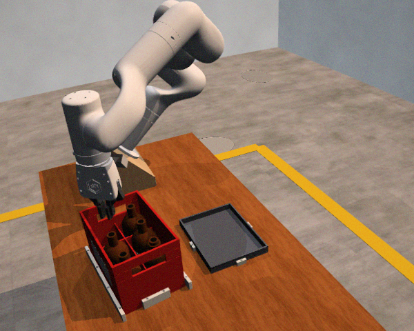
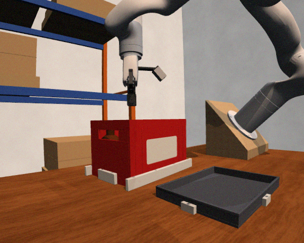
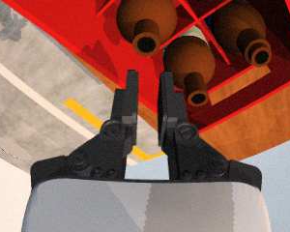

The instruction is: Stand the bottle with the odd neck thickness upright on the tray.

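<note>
My gripper is now 40 mm to the right of the red crate and 160 mm above it. The rest, counted from my hand: dark grey tray 30 mm ahead, 330 mm to the left, 230 mm below; brown bottle 90 mm ahead, 160 mm below.
</note>
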